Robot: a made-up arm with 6 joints.
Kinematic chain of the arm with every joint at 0, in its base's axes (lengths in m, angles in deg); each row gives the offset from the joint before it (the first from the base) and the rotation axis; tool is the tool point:
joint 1: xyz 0 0 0.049 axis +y
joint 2: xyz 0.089 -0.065 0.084 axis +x
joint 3: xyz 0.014 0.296 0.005 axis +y
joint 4: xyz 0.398 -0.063 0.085 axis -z
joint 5: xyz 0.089 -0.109 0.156 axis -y
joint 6: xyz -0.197 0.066 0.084 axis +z
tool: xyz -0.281 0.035 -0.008
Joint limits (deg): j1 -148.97..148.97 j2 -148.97..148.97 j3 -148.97..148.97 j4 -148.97..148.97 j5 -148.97..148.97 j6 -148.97..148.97
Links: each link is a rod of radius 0.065 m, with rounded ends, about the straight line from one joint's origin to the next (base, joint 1, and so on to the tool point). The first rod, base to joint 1, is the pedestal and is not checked.
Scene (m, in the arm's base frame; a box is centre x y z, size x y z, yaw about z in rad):
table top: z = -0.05
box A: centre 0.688 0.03 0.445 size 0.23 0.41 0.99 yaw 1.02
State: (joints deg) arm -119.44 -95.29 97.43 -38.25 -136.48 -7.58
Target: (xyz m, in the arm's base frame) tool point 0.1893 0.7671 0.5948
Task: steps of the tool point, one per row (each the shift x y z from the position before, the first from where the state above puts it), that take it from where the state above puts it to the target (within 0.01 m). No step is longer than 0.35 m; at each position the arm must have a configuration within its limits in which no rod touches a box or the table.
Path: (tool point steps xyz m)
1: 0.1057 0.2160 0.1844
2: 0.0372 0.2598 0.1305
3: -0.0374 0.2696 0.0704
4: 0.0927 0.1680 -0.0267
5: 0.0523 0.1993 -0.0581
6: 0.0020 0.2115 -0.0944
7: -0.0520 0.2014 -0.1319
8: -0.1025 0.1681 -0.1664

